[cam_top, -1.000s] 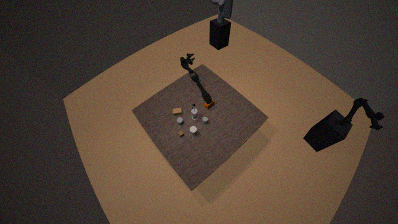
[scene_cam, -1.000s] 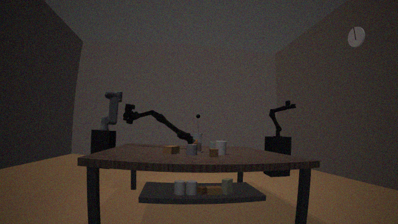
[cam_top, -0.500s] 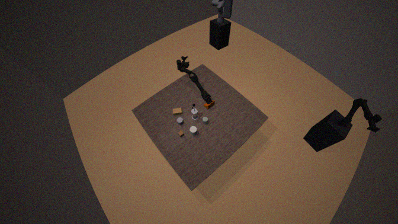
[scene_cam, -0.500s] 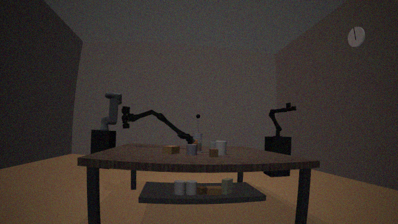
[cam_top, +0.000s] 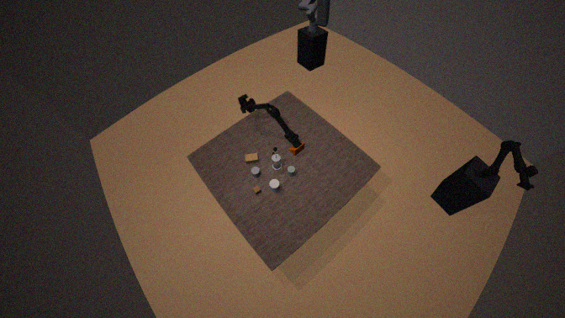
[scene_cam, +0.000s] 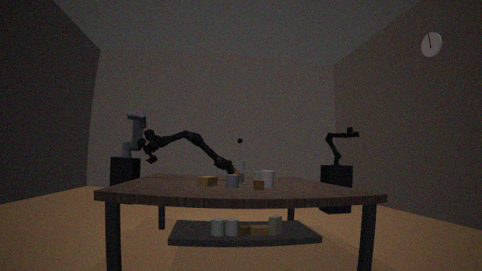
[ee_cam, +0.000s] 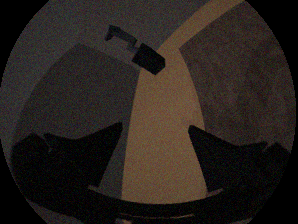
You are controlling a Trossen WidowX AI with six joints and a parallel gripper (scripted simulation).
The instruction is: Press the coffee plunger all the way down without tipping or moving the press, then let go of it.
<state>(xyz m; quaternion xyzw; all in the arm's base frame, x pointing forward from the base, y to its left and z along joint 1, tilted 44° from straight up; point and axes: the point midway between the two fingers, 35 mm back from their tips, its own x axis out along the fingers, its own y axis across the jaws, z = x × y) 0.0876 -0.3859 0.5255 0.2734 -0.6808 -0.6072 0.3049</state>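
Now: gripper tip 67 cm to the right of the coffee press, 18 cm short of it and 2 cm above it. Also, from my gripper tip: grey cup (64 cm to the left, 37 cm ahead, 12 cm below); greenish cup (82 cm to the left, 13 cm ahead, 11 cm below).
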